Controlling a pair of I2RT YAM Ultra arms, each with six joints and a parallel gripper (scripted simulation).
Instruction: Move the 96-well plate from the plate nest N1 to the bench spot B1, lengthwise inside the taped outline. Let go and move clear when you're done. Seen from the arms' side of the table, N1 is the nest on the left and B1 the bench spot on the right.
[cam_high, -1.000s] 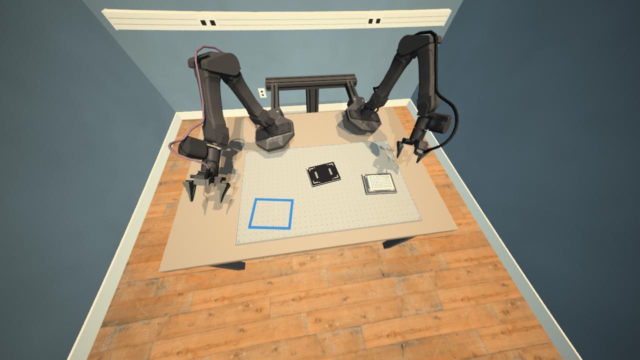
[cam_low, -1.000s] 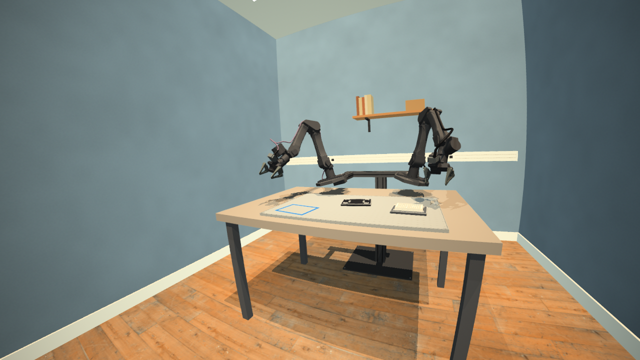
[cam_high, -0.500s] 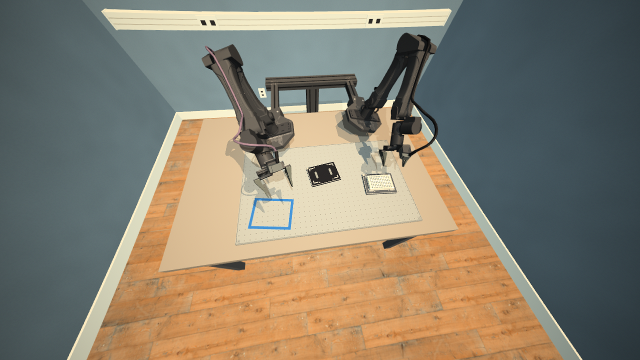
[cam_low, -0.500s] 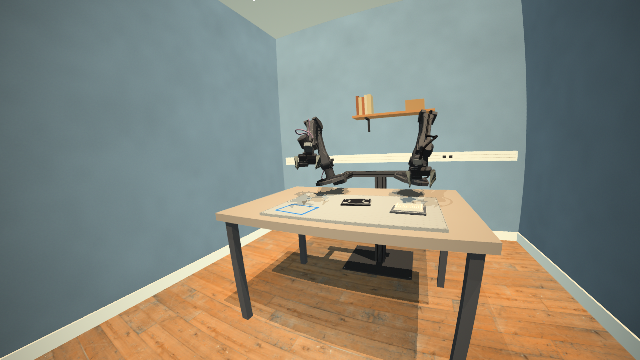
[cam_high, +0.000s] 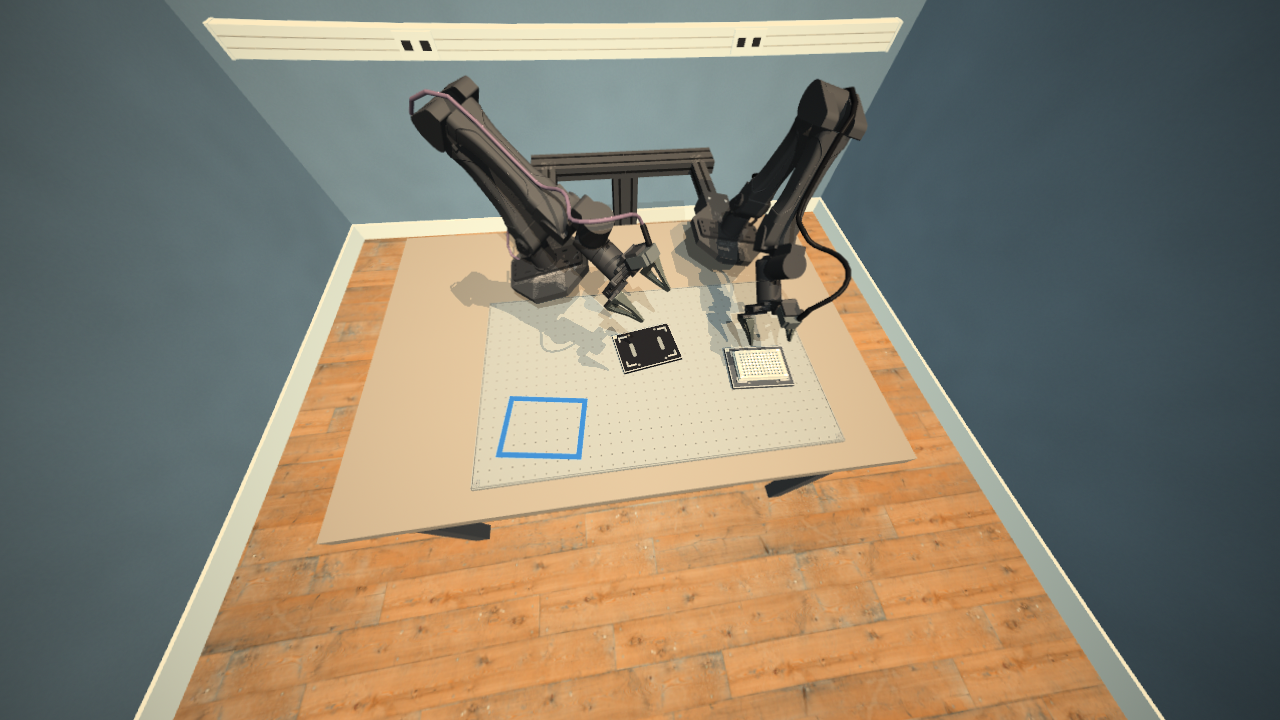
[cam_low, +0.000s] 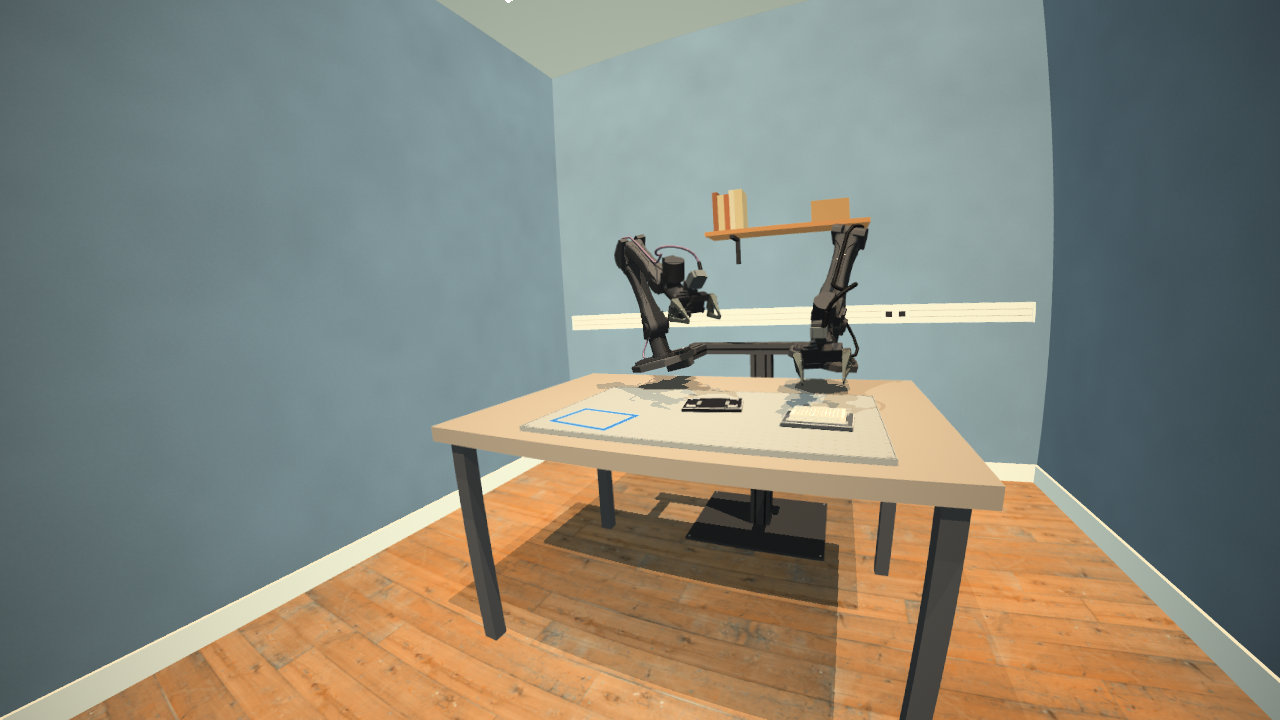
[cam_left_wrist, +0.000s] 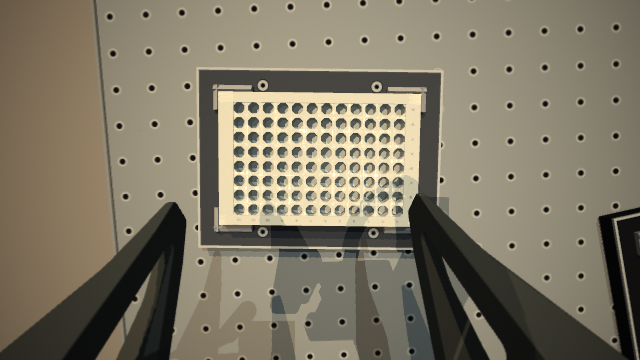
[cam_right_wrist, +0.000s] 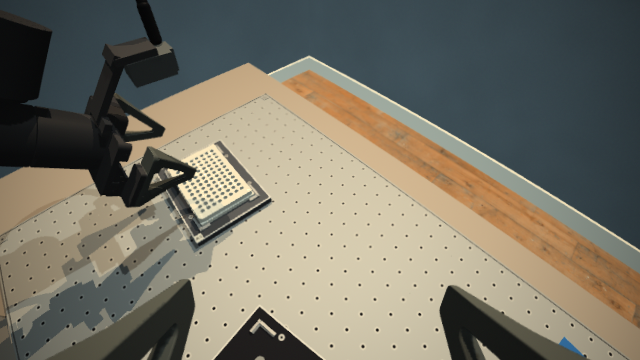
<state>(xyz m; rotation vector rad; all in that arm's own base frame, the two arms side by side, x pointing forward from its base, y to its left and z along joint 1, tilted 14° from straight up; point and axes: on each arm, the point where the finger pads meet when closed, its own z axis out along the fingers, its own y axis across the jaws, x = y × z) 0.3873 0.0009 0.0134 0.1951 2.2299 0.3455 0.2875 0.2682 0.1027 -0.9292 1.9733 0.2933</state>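
Now: left hand 80 mm above the 96-well plate, 20 mm short of it and 10 mm to the left of it. From my left hand the other things lie so: black plate nest (280 mm to the right, 110 mm behind, 90 mm below).
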